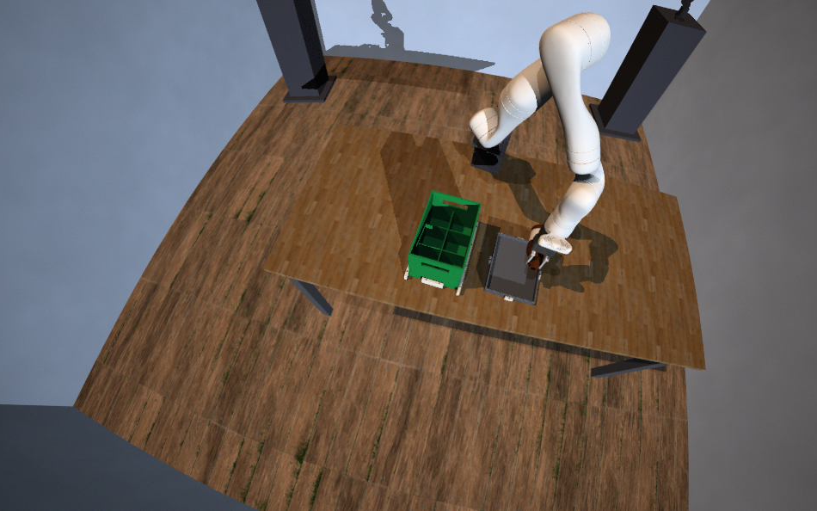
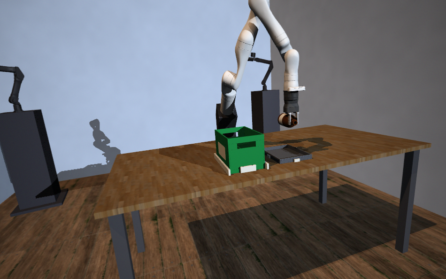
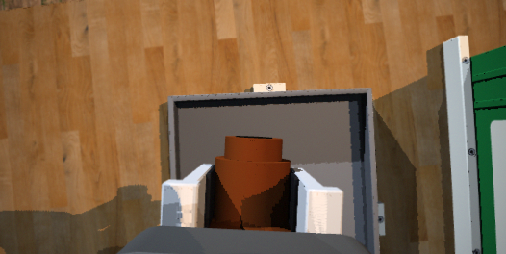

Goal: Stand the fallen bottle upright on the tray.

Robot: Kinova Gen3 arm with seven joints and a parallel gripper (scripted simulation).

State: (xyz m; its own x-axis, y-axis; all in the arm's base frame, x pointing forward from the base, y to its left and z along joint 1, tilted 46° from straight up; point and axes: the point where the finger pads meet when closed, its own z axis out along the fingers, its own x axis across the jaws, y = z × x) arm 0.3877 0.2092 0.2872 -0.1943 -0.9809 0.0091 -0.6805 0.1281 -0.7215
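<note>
Right now the brown bottle is 50 mm behind my hand, 10 mm to the left of it and 10 mm below it. From my hand the other things lie so: green crate (290 mm to the right, 120 mm below, 110 mm behind); tray (190 mm below, 70 mm behind, 10 mm to the right).
</note>
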